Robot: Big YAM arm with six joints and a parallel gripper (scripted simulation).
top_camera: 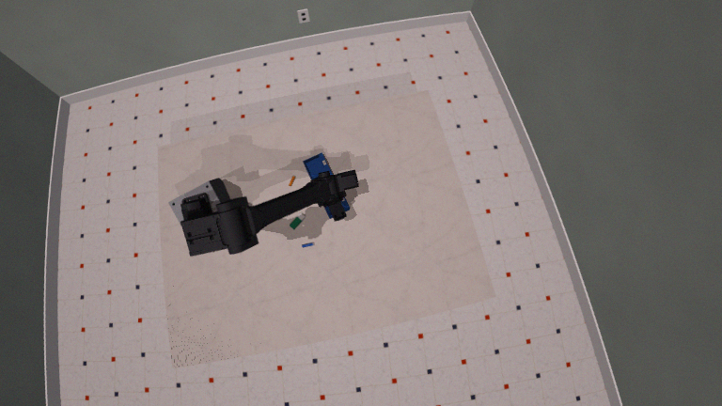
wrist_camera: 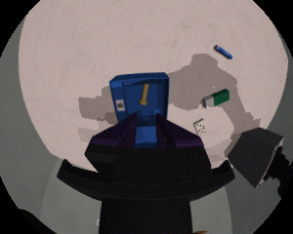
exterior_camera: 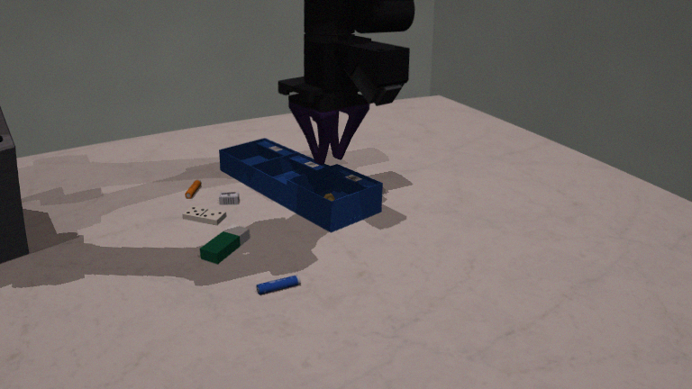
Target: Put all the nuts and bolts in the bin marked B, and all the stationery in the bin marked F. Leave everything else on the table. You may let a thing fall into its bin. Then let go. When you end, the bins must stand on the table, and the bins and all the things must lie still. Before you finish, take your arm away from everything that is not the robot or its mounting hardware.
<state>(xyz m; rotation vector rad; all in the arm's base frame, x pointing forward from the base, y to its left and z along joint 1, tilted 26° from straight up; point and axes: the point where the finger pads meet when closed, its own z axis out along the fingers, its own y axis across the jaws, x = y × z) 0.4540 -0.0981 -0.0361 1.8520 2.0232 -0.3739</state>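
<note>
Now: hand 100 mm past the grey metal piece, 90 mm to the right of it and 70 mm above it. Round my hand: brass bolt (60 mm below); blue three-part bin (80 mm to the left, 60 mm below); green block (140 mm behind, 10 mm to the right, 70 mm below).
</note>
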